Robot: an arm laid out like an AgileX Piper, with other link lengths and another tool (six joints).
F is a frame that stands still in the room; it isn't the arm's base.
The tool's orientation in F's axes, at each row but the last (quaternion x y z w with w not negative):
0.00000, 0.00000, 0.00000, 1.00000
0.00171, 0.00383, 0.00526, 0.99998
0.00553, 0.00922, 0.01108, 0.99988
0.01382, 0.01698, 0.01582, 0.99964
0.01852, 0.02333, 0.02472, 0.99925
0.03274, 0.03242, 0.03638, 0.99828
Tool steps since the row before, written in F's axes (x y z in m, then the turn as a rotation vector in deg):
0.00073, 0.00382, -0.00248, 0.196, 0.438, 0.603
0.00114, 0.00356, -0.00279, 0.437, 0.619, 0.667
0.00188, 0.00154, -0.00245, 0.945, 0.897, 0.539
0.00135, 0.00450, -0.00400, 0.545, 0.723, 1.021
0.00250, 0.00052, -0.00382, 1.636, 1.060, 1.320
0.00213, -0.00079, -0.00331, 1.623, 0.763, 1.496
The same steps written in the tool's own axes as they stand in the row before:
0.00073, 0.00382, -0.00248, 0.196, 0.438, 0.603
0.00120, 0.00354, -0.00279, 0.438, 0.617, 0.668
0.00196, 0.00147, -0.00243, 0.955, 0.882, 0.547
0.00163, 0.00434, -0.00407, 0.533, 0.734, 1.019
0.00269, 0.00025, -0.00371, 1.625, 1.029, 1.357
0.00227, -0.00116, -0.00310, 1.579, 0.746, 1.550

